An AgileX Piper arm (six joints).
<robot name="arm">
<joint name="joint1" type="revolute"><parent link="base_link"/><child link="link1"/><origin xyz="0 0 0.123" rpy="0 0 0"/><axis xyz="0 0 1"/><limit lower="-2.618" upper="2.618"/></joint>
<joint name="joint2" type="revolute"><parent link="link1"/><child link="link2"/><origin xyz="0 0 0" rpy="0 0 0"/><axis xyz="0 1 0"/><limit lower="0" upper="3.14"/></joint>
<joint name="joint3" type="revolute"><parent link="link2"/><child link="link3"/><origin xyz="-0.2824 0 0.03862" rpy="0 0 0"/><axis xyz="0 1 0"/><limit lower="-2.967" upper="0"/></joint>
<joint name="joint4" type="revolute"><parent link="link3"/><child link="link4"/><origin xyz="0.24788 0 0.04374" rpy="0 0 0"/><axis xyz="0.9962 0 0.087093"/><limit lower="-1.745" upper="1.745"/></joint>
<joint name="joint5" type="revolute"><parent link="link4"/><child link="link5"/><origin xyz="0 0 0" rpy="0 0 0"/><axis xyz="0 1 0"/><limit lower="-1.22" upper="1.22"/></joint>
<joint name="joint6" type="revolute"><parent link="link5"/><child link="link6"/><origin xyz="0.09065 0 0.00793" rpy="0 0 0"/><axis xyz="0.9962 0 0.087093"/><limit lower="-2.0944" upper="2.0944"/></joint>
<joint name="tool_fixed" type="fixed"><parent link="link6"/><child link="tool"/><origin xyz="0 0 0" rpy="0 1.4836 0"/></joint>
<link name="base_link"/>
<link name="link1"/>
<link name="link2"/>
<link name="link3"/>
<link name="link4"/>
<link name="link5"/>
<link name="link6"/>
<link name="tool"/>
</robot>
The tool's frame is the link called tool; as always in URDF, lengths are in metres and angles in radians.
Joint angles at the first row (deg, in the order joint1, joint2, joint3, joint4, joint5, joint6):
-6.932, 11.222, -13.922, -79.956, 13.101, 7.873
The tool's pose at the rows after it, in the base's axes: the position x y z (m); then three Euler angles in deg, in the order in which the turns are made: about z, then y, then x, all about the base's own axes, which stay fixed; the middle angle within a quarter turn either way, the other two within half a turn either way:
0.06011, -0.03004, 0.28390, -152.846, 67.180, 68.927
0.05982, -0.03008, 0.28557, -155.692, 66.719, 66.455
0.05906, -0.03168, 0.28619, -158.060, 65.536, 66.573
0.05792, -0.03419, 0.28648, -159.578, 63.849, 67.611
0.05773, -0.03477, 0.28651, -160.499, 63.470, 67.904
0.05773, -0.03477, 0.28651, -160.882, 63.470, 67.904
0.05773, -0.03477, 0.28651, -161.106, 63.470, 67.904
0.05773, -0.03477, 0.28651, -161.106, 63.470, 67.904
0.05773, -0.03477, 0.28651, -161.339, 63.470, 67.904
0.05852, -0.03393, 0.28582, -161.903, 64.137, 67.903
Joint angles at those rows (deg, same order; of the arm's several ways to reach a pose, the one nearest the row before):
-6.925, 11.222, -13.923, -92.263, 14.378, 7.869
-6.923, 11.220, -13.921, -96.526, 14.512, 6.877
-6.937, 11.221, -13.922, -97.668, 15.644, 5.721
-6.928, 11.222, -13.921, -97.777, 17.398, 5.246
-6.944, 11.252, -13.922, -97.782, 17.786, 4.604
-6.944, 11.252, -13.922, -97.782, 17.786, 4.221
-6.944, 11.252, -13.922, -97.782, 17.786, 3.997
-6.944, 11.252, -13.922, -97.782, 17.786, 3.997
-6.944, 11.252, -13.922, -97.782, 17.786, 3.764
-6.940, 11.346, -13.835, -97.780, 17.170, 3.250

